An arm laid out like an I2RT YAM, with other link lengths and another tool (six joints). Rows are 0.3 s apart.
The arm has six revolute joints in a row. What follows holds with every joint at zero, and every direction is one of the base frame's. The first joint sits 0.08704 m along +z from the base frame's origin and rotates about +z. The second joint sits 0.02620 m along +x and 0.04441 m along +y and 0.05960 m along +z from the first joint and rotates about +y. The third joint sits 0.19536 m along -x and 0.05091 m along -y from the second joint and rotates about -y. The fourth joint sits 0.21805 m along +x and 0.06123 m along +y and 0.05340 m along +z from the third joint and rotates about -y. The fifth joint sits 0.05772 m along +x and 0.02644 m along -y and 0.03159 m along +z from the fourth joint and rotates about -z. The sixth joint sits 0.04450 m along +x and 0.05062 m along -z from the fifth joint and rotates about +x. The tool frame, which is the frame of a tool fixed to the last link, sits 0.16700 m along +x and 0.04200 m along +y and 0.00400 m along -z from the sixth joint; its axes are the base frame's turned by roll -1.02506, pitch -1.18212 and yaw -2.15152 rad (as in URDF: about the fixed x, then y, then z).
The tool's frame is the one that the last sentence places.
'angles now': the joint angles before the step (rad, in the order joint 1, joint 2, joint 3, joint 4, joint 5, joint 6). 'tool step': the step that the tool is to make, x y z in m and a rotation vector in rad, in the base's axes. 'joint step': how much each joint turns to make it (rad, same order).
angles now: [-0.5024, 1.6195, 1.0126, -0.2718, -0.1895, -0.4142]
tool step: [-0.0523, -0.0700, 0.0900, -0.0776, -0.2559, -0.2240]
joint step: [-0.3104, -0.4853, -0.2082, -0.0243, -0.1262, 0.0118]
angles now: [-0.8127, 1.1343, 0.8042, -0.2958, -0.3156, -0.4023]
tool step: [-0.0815, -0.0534, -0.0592, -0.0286, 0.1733, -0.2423]
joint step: [-0.2221, -0.0812, -0.1862, -0.0051, 0.1139, -0.1110]
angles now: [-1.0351, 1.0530, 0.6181, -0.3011, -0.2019, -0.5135]
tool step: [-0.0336, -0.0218, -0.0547, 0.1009, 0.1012, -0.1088]
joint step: [-0.1055, 0.2118, -0.0123, 0.0827, 0.0333, -0.0275]
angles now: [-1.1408, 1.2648, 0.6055, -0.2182, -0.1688, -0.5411]
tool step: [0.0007, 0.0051, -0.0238, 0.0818, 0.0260, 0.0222]
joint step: [-0.0065, 0.1456, 0.0422, 0.0151, -0.0255, -0.0170]
